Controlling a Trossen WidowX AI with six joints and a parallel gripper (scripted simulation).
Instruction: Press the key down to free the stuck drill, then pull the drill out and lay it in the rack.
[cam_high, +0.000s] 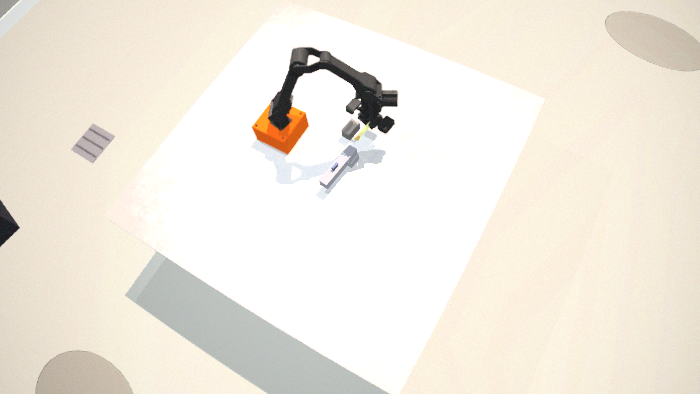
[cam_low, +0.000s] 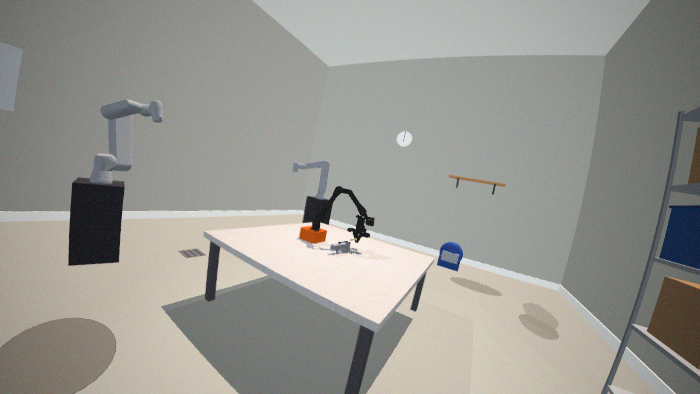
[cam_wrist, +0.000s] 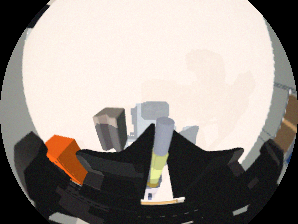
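The grey-brown block is 7 cm behind my gripper tip, 4 cm to the right of it and 3 cm below it. Also, from my gripper tip: pale grey fixture: 20 cm to the right, 2 cm ahead, 1 cm below; dark blue drill: 22 cm to the right, 2 cm ahead.
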